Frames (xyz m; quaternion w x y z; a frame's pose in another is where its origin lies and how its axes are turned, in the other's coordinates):
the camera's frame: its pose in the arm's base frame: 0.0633 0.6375 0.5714 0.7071 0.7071 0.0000 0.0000
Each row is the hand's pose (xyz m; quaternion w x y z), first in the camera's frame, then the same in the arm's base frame.
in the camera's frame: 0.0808 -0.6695 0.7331 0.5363 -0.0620 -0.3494 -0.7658
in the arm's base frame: 0.1441 -0.0956 -0.0981 0.4231 0.3354 0.2944 -0.7886
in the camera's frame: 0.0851 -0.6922 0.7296 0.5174 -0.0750 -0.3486 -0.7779
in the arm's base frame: 0.1484 -0.0921 -0.1208 0.4189 0.3128 0.3036 -0.7966
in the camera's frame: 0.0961 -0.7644 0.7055 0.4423 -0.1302 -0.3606 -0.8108
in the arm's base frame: 0.1594 -0.0680 -0.1930 0.4048 0.2207 0.3183 -0.8283
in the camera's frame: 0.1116 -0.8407 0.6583 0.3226 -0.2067 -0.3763 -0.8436
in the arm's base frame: 0.1749 -0.0208 -0.2693 0.3743 0.0820 0.3304 -0.8626
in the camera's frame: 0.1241 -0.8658 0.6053 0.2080 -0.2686 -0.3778 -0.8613
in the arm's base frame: 0.1874 0.0322 -0.2944 0.3370 -0.0429 0.3419 -0.8762
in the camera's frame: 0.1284 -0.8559 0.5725 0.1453 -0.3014 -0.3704 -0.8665
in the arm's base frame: 0.1917 0.0650 -0.2845 0.3159 -0.1104 0.3508 -0.8746
